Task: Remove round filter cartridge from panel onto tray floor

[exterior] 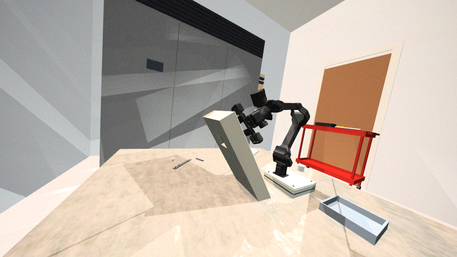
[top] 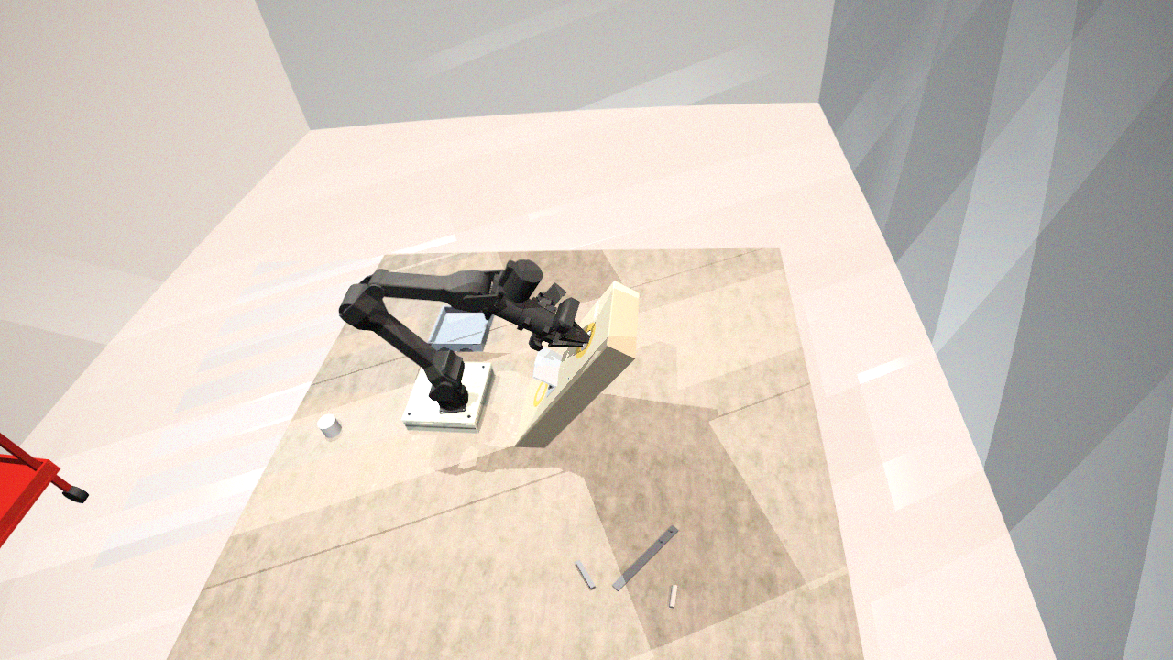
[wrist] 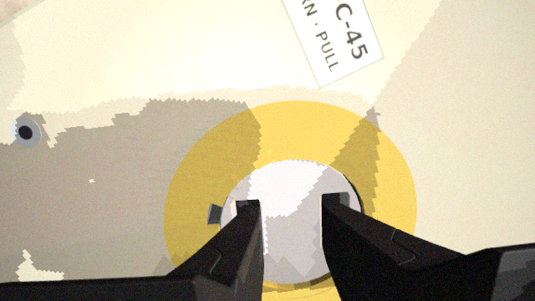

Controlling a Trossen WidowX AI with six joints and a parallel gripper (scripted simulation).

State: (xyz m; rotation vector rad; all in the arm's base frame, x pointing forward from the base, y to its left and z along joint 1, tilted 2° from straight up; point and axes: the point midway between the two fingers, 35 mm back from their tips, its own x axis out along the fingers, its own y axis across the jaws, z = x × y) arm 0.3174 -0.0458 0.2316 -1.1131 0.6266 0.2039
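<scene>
The round filter cartridge lies 1 cm below my gripper tip and 1 cm ahead of it. Also, from my gripper tip: cream service panel 8 cm below, 4 cm behind, 1 cm to the left; then blue-grey tray 36 cm behind, 34 cm to the left, 25 cm below.
</scene>
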